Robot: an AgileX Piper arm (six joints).
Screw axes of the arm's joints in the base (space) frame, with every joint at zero. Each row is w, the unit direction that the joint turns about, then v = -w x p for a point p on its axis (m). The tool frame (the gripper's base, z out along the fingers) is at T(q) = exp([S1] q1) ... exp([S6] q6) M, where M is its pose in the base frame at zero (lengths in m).
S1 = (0, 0, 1, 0.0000, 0.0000, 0.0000)
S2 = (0, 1, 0, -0.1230, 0.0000, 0.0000)
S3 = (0, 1, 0, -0.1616, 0.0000, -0.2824)
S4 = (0.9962, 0, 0.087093, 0.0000, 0.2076, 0.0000)
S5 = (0, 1, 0, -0.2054, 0.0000, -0.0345)
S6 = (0.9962, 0, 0.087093, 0.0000, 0.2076, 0.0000)
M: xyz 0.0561 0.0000 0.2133 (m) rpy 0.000 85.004 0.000 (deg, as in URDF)
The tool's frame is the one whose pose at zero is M.
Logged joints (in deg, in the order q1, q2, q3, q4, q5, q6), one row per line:
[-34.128, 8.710, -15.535, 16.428, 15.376, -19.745]
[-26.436, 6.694, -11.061, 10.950, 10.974, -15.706]
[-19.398, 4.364, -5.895, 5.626, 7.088, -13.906]
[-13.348, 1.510, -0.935, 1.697, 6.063, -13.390]
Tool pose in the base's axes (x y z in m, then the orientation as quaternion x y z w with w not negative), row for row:
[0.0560, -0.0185, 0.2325, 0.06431, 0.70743, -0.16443, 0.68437]
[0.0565, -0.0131, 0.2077, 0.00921, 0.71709, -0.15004, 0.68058]
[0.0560, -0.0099, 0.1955, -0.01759, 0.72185, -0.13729, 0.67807]
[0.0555, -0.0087, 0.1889, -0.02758, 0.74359, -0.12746, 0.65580]
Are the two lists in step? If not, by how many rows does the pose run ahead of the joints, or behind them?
The pose runs 2 rows ahead of the joints: the pose in row i belongs to the joints in row i + 2.
